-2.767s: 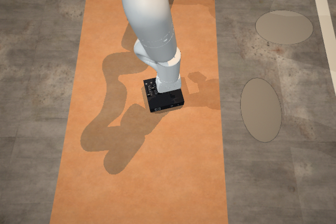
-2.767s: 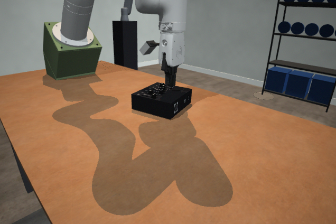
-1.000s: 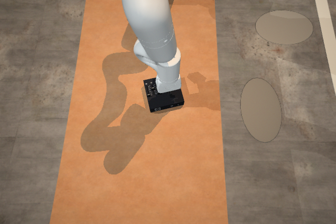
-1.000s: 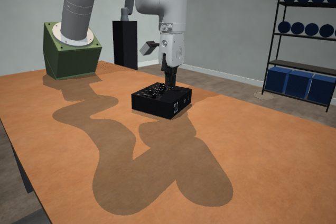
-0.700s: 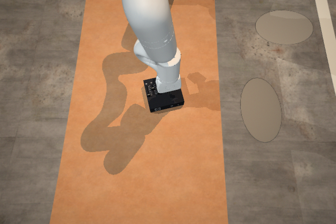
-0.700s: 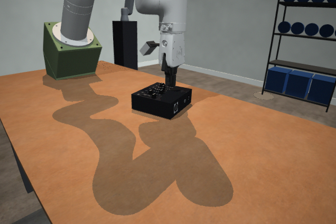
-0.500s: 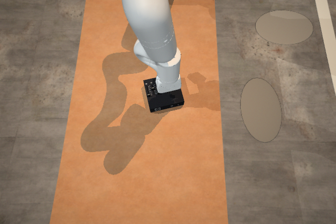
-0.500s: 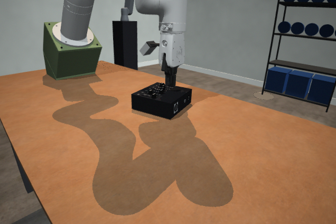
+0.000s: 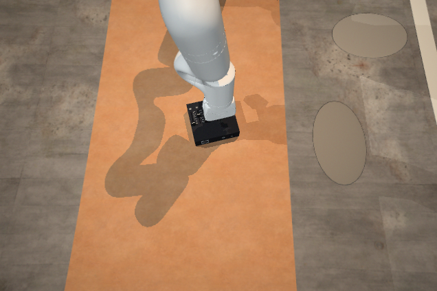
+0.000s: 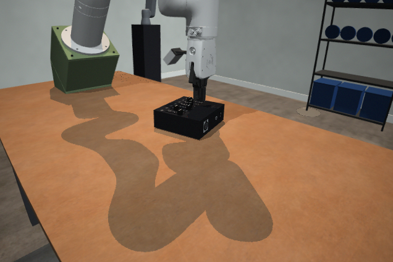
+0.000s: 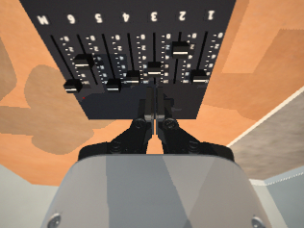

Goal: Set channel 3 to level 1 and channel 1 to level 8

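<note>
Right now the channel 3 cap is 3 cm behind my hand, 1 cm to the right of it and 3 cm below it. The rest, counted from my hand: channel 2 cap 5 cm behind, 1 cm to the left, 3 cm below; channel 1 cap 3 cm behind, 4 cm to the left, 3 cm below.
</note>
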